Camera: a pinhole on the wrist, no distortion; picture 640 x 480 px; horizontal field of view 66.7 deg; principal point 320.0 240.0 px. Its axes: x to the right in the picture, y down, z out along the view. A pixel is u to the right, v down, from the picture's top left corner.
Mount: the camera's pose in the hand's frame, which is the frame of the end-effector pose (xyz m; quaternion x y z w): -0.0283 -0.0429 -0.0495 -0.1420 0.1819 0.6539 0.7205
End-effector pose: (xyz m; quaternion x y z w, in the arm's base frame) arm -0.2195 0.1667 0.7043 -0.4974 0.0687 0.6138 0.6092
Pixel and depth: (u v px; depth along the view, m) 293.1 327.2 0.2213
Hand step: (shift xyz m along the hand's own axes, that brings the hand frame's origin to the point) -0.0518 0.0483 0.1550
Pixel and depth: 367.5 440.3 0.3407
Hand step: -0.1392 0.1522 0.2447
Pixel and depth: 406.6 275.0 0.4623
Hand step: -0.0196 0.2385 0.3278
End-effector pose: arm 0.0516 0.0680 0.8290 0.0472 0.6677 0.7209 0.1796
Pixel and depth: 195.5 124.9 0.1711
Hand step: 0.0216 -0.0104 0.1216
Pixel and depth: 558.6 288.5 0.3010
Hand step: -0.0235 0.2250 0.1543
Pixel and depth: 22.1 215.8 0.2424
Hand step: -0.0095 -0.0692 0.2332
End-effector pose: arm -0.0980 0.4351 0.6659 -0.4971 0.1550 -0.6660 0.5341
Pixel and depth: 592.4 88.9 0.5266
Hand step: 0.1978 0.4358 0.2834
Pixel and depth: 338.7 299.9 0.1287
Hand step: -0.0338 0.0201 0.0638
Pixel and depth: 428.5 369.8 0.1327
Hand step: -0.0510 0.0459 0.0570
